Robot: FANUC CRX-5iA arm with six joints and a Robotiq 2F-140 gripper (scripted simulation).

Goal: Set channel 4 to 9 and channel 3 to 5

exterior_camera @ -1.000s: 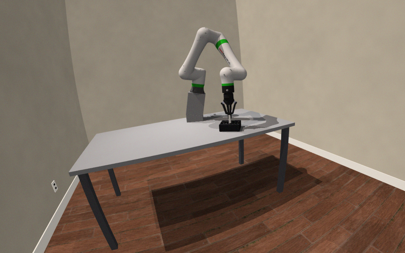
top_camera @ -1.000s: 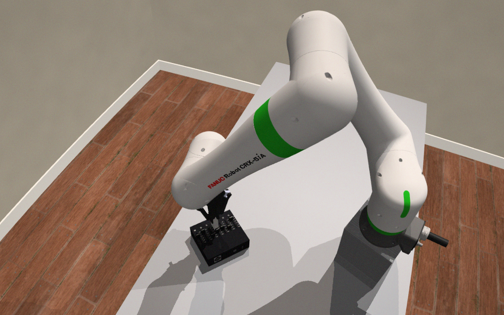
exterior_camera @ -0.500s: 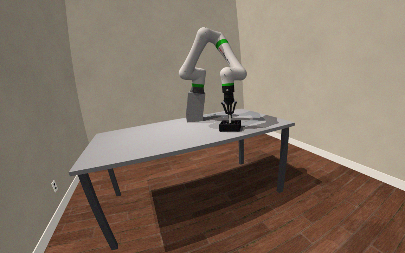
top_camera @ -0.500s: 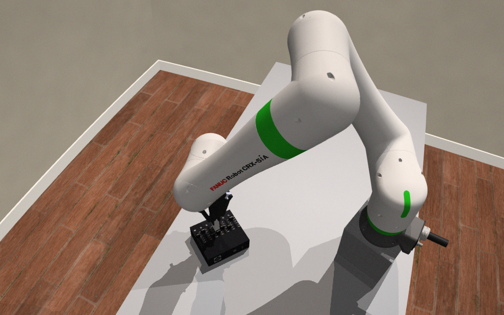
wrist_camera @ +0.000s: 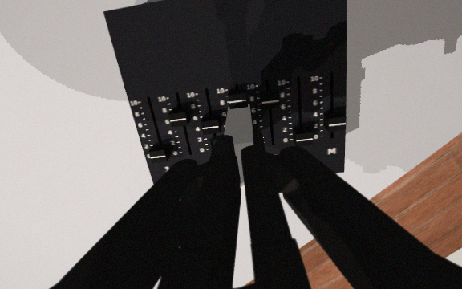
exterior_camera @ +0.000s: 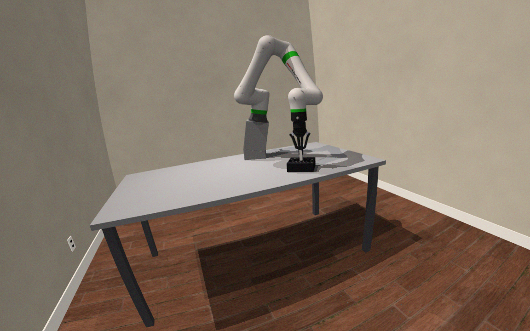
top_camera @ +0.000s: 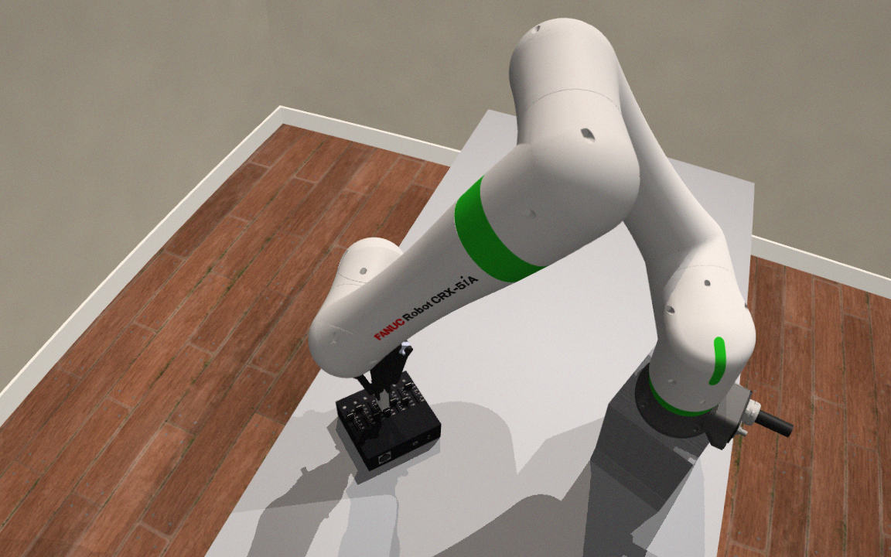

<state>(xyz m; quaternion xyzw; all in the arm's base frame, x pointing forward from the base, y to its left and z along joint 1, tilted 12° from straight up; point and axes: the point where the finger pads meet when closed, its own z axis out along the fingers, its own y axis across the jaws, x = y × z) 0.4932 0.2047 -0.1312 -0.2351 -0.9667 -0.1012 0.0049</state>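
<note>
The channel 4 fader lies 30 mm below my hand, 20 mm behind it and 10 mm to the left of it. The rest, counted from my hand: channel 2 cap (30 mm to the right, 30 mm below, 30 mm behind); channel 5 fader (30 mm to the left, 30 mm below); channel 3 cap (30 mm below, 20 mm to the right, 10 mm behind).
</note>
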